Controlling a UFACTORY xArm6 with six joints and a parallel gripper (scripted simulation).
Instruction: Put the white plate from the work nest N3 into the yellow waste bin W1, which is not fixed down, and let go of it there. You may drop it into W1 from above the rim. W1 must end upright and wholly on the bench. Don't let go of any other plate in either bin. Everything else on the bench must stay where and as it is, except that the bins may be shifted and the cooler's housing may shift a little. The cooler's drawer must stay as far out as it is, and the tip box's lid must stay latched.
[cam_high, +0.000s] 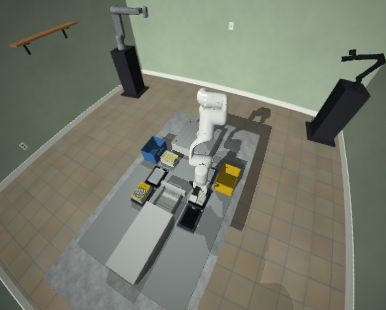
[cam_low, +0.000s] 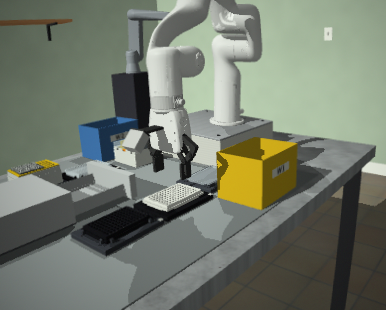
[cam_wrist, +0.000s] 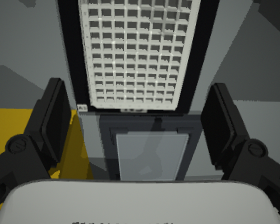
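Now: the white plate 7 cm below my hand. The rest, counted from my hand: black nest (8 cm below); black plate (17 cm ahead, 7 cm below, 1 cm to the right); yellow bin W1 (16 cm behind, 15 cm to the left, 5 cm below).
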